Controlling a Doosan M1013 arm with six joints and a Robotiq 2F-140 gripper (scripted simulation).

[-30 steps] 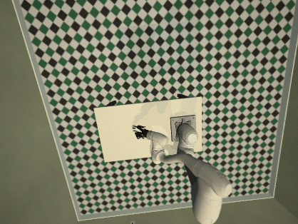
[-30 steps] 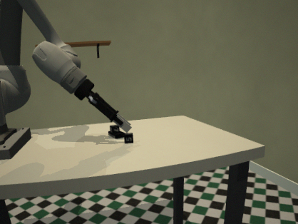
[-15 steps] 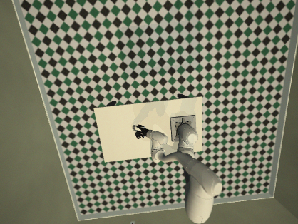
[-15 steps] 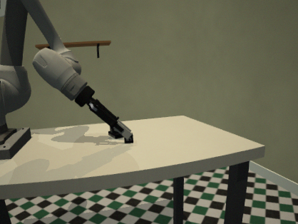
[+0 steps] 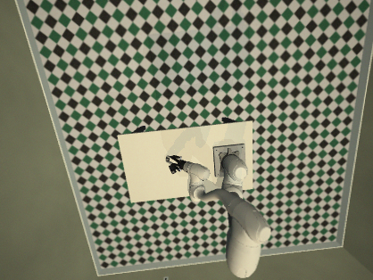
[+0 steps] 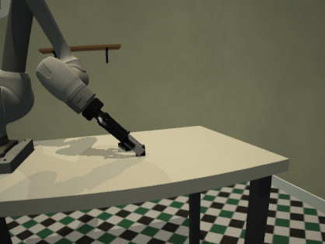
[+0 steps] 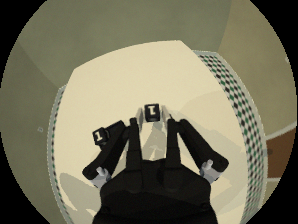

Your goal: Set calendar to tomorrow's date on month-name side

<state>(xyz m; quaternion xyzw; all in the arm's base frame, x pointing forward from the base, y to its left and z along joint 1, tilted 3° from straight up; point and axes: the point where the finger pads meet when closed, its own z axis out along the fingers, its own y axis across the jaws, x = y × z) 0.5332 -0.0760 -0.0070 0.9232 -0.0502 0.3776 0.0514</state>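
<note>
The black calendar cube is 2 cm ahead of my hand and 2 cm below it. Also, from my hand: calendar tray 1 cm behind, 10 cm to the left, 3 cm below.
</note>
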